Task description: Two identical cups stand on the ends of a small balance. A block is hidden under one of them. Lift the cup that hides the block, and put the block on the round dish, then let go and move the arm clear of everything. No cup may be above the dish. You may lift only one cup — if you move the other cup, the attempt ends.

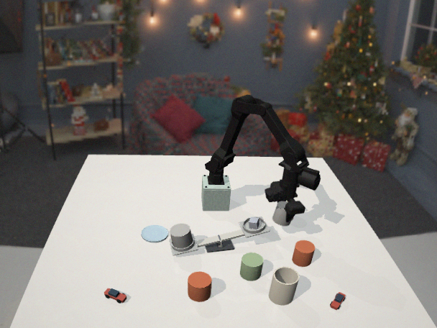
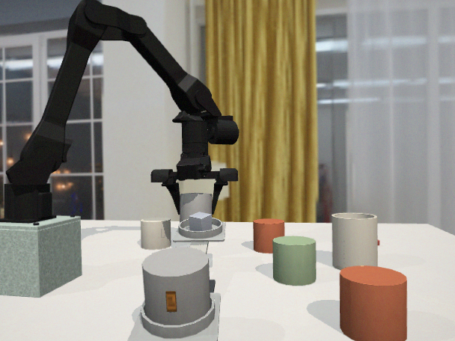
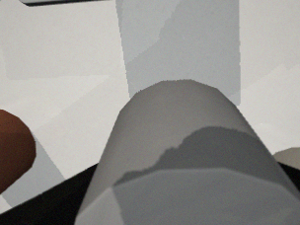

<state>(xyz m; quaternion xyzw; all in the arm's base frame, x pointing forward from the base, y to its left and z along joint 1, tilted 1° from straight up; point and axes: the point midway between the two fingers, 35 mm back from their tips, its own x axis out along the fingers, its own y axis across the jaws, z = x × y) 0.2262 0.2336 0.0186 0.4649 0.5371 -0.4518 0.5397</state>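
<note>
Right now the pale grey block is 40 mm ahead of my gripper tip and 120 mm to the right of it. From my gripper tip the other things lie so: beige cup 100 mm behind, 40 mm to the left, 50 mm below; then green cylinder 230 mm ahead, 150 mm to the right, 50 mm below; then pale blue round dish 10 mm behind, 480 mm to the right, 80 mm below.
</note>
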